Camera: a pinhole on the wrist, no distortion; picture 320 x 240 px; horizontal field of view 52.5 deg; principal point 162.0 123.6 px. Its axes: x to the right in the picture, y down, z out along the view. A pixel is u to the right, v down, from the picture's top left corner.
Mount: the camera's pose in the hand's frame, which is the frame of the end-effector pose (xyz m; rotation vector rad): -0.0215 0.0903 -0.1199 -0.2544 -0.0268 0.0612
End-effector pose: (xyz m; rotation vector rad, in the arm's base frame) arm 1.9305 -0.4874 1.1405 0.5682 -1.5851 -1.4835
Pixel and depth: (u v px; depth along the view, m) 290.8 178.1 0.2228
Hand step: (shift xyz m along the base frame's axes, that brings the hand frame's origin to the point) -0.0594 0.0383 0.2032
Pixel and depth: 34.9 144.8 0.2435
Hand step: 0.0113 0.1931 0.1277
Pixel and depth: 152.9 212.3 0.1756
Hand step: 0.0280 0.0832 0.1658
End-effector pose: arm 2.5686 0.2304 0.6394 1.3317 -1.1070 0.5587
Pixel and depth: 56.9 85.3 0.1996
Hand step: -0.1594 -0.0255 -0.0356
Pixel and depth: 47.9 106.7 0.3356
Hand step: -0.2550 -0.1242 -0.0854
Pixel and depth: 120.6 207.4 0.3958
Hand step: -0.3546 -0.1378 0.0260
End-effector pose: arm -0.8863 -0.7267 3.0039 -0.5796 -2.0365 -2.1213
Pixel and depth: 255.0 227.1 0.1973
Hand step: 0.0615 0.0447 0.1992
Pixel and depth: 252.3 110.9 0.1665
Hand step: 0.0366 0.0370 0.1270
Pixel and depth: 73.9 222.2 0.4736
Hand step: 0.3352 0.2430 0.2533
